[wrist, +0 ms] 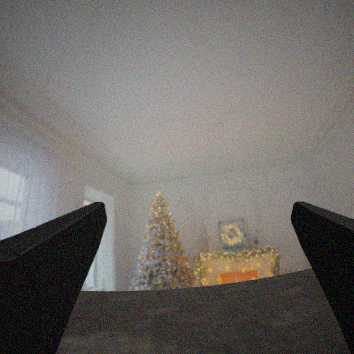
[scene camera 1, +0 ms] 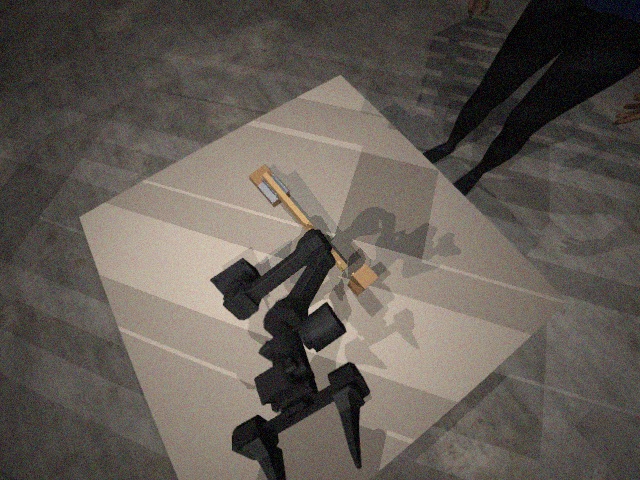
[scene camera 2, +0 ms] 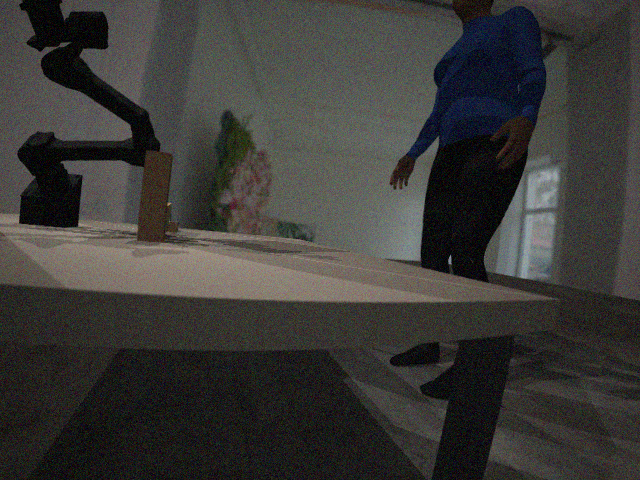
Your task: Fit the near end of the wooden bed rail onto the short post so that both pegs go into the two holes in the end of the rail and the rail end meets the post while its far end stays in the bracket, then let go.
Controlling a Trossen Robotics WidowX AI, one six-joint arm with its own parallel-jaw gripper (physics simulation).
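Frame: origin at the arm's base, x ahead, y left, z up, level; centimetres.
Seen in the pictures: gripper, fingertip midpoint: (wrist: 200,212); arm's base at its link origin: (scene camera 1: 242,283) (scene camera 2: 54,186).
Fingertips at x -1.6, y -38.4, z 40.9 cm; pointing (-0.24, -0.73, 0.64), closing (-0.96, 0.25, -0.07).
Observation:
Pixels of each thing's top centre, then the offset from my fingertips to it. "spot": a spot on its surface instead. Level surfaces: height alone.
- bracket at a spot on its surface: (scene camera 1: 256,176) spot: dx +30.1, dy +70.0, dz -47.6 cm
- short post at a spot on its surface: (scene camera 2: 154,196) spot: dx +28.4, dy +11.4, dz -42.0 cm
- pale table at its surface level: dz -51.0 cm
The wooden bed rail (scene camera 1: 292,203) runs diagonally across the table. Its far end lies in the bracket (scene camera 1: 256,176), between two grey side plates. My arm's elbow hides part of the rail's middle. Its near end is close beside the short post (scene camera 1: 365,277) (scene camera 2: 154,196), which stands upright; I cannot tell whether they touch. The pegs and holes cannot be made out. My gripper (scene camera 1: 320,472) (wrist: 200,212) is open and empty, raised and turned away from the rail and post, towards the lower edge of the scene camera 1 view.
The pale table (scene camera 1: 180,242) (scene camera 2: 258,279) bears my arm's base (scene camera 2: 50,201) and striped shadows. A person in a blue top (scene camera 2: 483,87) and dark trousers stands beyond the table's edge. The wrist view shows a decorated tree (wrist: 162,245) and a lit fireplace (wrist: 239,265) in the distance.

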